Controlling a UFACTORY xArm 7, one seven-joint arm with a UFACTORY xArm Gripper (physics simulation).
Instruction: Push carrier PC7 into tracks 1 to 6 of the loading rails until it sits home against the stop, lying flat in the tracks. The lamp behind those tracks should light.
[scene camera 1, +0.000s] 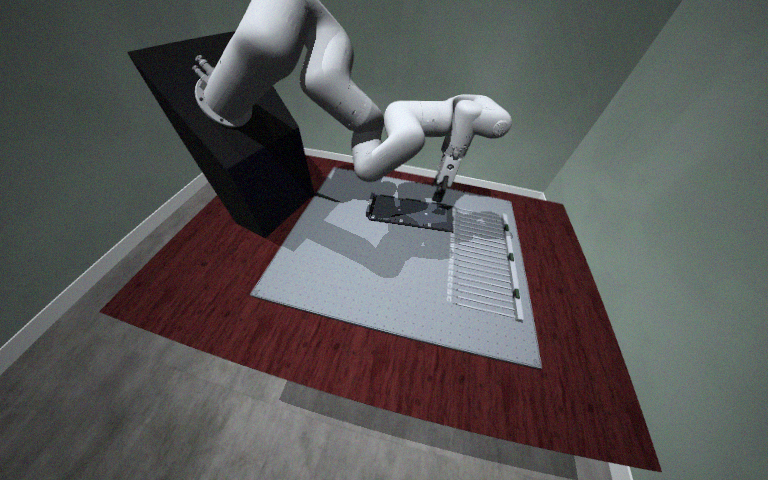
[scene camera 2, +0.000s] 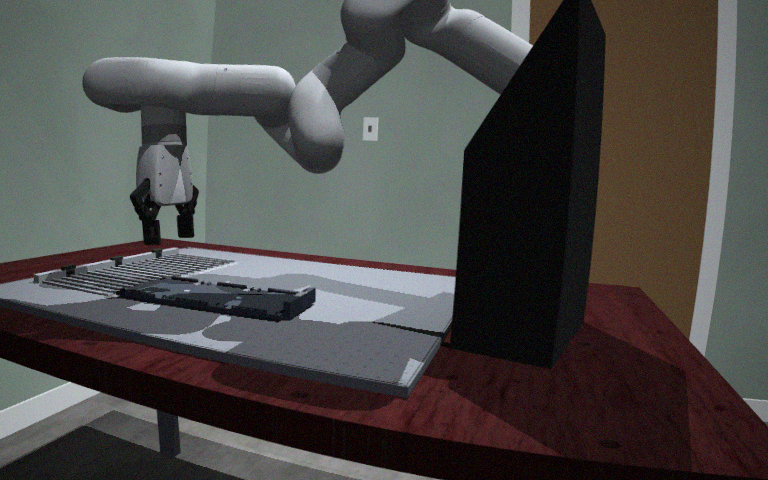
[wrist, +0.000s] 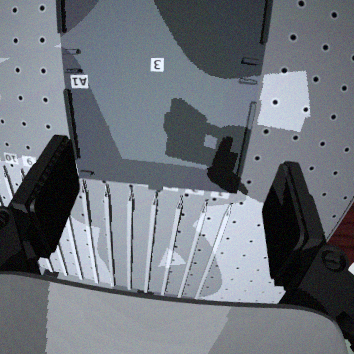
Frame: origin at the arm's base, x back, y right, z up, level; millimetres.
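Seen in the pictures: gripper, fingertip midpoint: (scene camera 1: 436, 193) (scene camera 2: 170, 241) (wrist: 172, 173); arm's base, link origin: (scene camera 1: 225, 102) (scene camera 2: 546, 89).
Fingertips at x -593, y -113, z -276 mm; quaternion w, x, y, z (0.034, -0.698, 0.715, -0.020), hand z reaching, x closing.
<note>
Pixels of each thing's top centre, then the offset from my fingertips to it. "pt": a spot on its surface instead. Level surfaces: height alone.
- Carrier PC7, top centre: (scene camera 2: 214, 283) (scene camera 1: 411, 207) dx +76, dy +22, dz -68 mm
- stop, surface spot: (scene camera 1: 513, 276) pt dx -268, dy +240, dz -83 mm
- lamp, top centre: (scene camera 1: 507, 227) dx -283, dy +31, dz -77 mm
- perforated board, surface height: dz -98 mm
- red wooden table, surface height: dz -111 mm
Carrier PC7 (scene camera 1: 408, 210) (scene camera 2: 218, 300) (wrist: 125, 65) is a long dark tray with raised side strips and an upright end piece away from the rails. It lies on the grey perforated board. Its front edge is at the entry ends of the pale loading rails (scene camera 1: 487, 310) (wrist: 131, 235), over part of the number labels; the rails ahead of it are bare. The stop (scene camera 1: 513, 276) is a white bar at the rails' far end. The lamp (scene camera 1: 506, 227) behind the carrier's tracks looks dark. My gripper (scene camera 1: 438, 199) (scene camera 2: 168, 240) (wrist: 172, 173) is open and empty above the carrier's front end.
The perforated board (scene camera 1: 362, 305) (scene camera 2: 351, 356) lies on a red wooden table (scene camera 1: 339, 350) (scene camera 2: 362, 418). Two more dark green lamps (scene camera 1: 510, 256) (scene camera 1: 515, 293) sit along the stop. The black arm pedestal (scene camera 1: 271, 186) (scene camera 2: 515, 226) stands beyond the carrier's rear end.
</note>
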